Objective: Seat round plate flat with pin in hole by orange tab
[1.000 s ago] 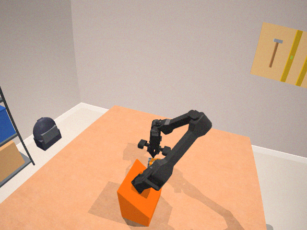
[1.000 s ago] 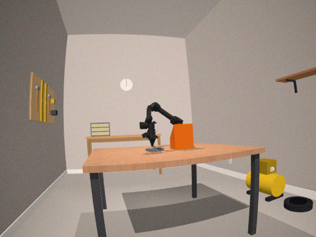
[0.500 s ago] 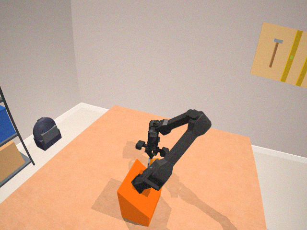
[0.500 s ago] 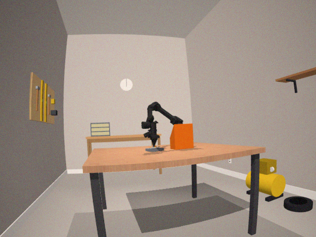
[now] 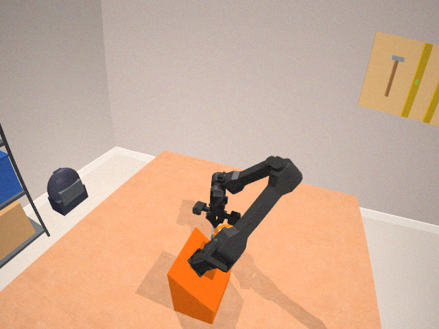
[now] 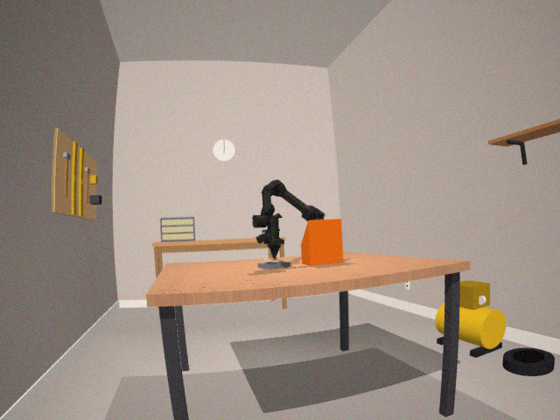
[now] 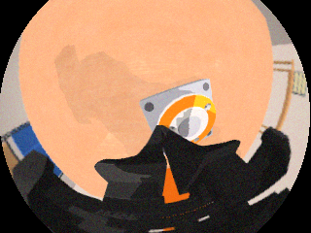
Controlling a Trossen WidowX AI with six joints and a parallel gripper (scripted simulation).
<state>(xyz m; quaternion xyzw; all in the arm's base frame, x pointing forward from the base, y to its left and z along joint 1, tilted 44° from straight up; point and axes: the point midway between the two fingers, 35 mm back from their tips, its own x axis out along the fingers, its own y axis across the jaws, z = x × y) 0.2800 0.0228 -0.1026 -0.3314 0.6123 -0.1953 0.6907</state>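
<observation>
The round plate is 10 mm behind my gripper tip, 30 mm to the right of it and 10 mm below it. The rest, counted from my gripper tip: grey square base 50 mm to the right, 20 mm below.
</observation>
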